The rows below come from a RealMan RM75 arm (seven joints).
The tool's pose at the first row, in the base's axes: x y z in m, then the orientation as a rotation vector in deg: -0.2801 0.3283 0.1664 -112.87 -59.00 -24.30
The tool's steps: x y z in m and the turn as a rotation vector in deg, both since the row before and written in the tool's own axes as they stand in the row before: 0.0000 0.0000 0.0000 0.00 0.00 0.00; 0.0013 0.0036 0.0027 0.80 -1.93 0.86; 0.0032 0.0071 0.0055 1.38 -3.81 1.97; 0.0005 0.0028 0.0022 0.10 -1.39 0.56; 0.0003 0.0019 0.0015 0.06 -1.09 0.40; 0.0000 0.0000 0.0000 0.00 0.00 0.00; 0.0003 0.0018 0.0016 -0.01 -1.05 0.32; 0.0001 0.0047 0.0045 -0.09 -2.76 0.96; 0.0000 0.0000 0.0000 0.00 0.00 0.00; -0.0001 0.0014 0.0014 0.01 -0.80 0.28
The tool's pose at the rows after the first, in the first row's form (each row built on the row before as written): -0.2801 0.3283 0.1664 -112.87 -59.00 -24.30; -0.2767 0.3301 0.1637 -113.29 -59.34 -21.53; -0.2698 0.3341 0.1584 -114.31 -59.69 -16.00; -0.2677 0.3352 0.1557 -114.94 -59.98 -14.29; -0.2664 0.3359 0.1538 -115.42 -60.25 -12.97; -0.2664 0.3359 0.1538 -115.42 -60.25 -12.97; -0.2652 0.3367 0.1519 -115.90 -60.57 -11.77; -0.2626 0.3386 0.1462 -117.25 -61.29 -8.57; -0.2626 0.3386 0.1462 -117.25 -61.29 -8.57; -0.2620 0.3391 0.1444 -117.60 -61.49 -7.61
